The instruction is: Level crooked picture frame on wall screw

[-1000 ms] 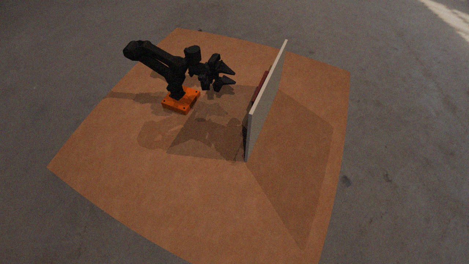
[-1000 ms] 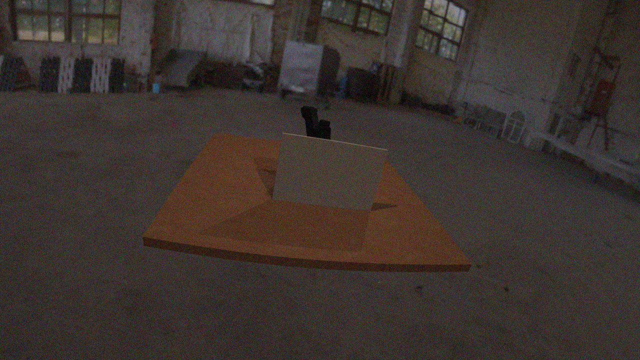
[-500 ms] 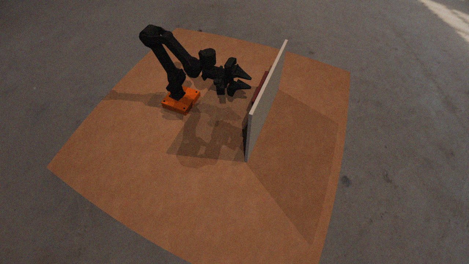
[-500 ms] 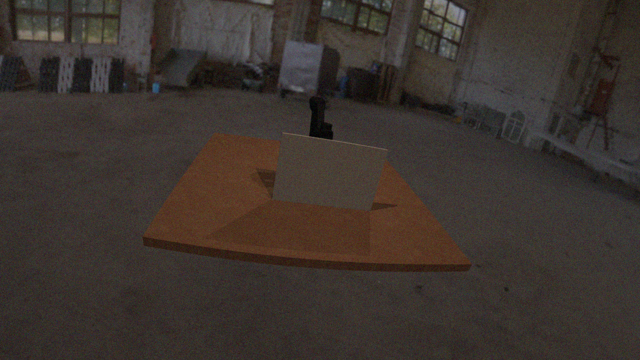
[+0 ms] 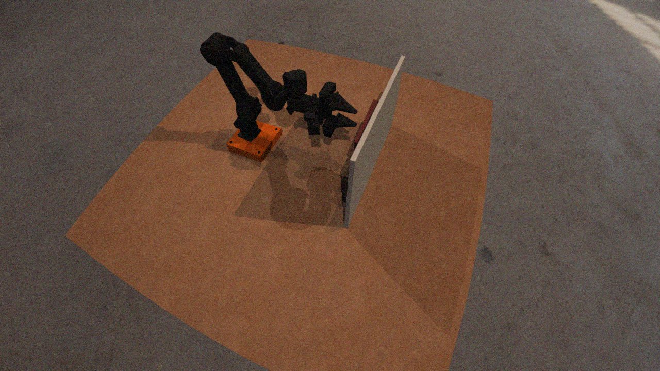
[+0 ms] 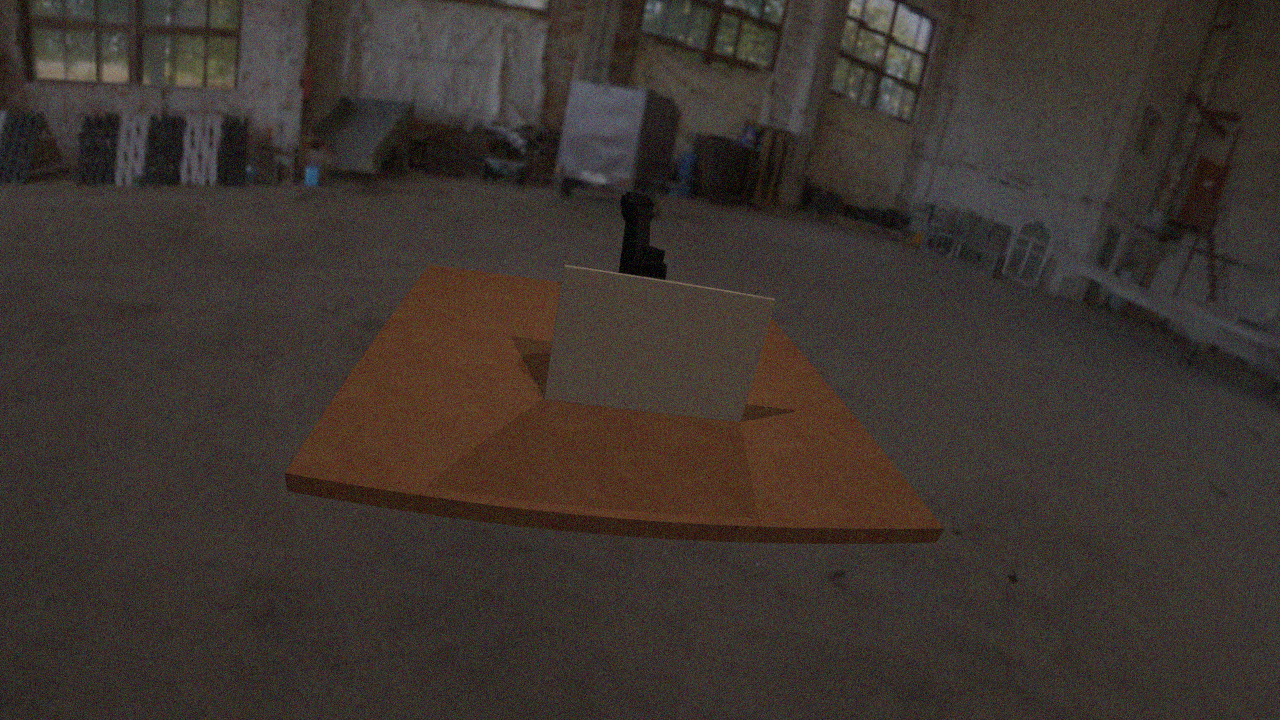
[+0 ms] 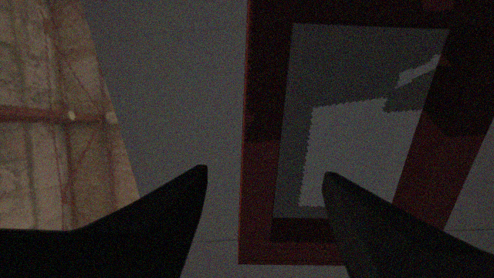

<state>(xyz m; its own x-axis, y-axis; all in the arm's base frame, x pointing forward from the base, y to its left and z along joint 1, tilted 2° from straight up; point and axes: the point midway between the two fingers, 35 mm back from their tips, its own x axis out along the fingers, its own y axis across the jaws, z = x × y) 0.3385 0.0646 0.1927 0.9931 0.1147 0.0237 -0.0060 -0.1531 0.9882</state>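
My gripper tip is 50 mm short of the dark red picture frame, 50 mm above it and 10 mm to the right of it. From my gripper tip the other things lie so: white wall panel (60 mm below, 50 mm ahead, 20 mm to the left).
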